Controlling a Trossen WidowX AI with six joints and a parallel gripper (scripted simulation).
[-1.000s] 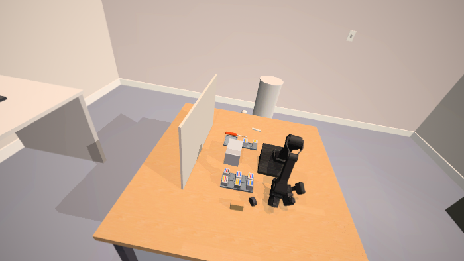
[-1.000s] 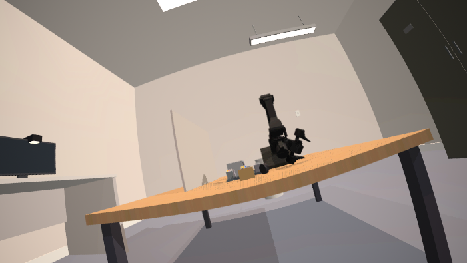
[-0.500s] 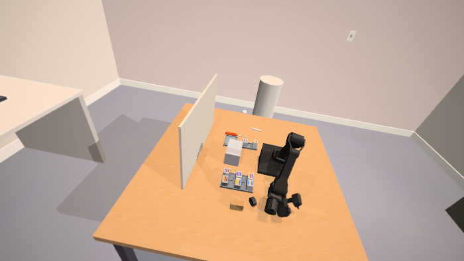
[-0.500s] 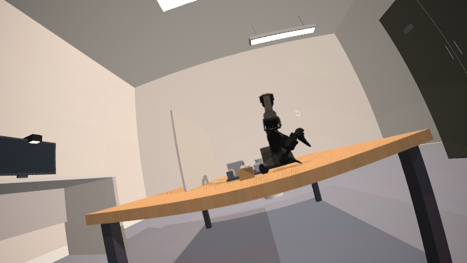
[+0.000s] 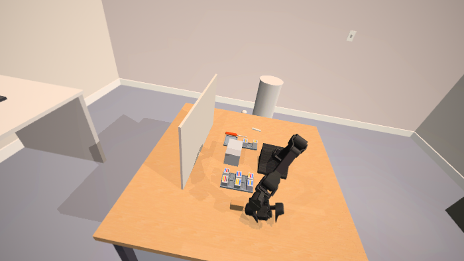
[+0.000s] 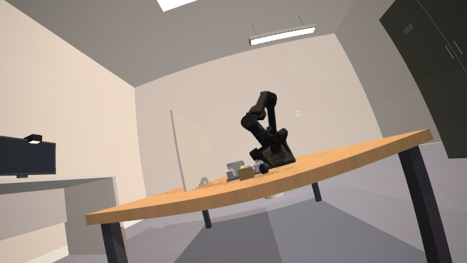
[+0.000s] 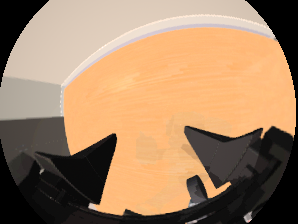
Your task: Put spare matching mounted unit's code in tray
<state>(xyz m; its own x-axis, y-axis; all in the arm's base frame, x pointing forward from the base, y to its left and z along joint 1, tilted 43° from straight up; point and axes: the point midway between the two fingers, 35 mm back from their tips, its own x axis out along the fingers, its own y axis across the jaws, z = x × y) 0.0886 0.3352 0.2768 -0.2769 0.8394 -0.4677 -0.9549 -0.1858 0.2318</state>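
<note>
Right now the brown block is 160 mm ahead of my gripper tip, 80 mm to the right of it and 20 mm below it. Round my gripper tip: grey tray: 620 mm to the right, 110 mm ahead, 40 mm below; then mounted unit: 460 mm to the right, 220 mm ahead; then black puck: 120 mm to the right, 70 mm ahead, 20 mm below.
</note>
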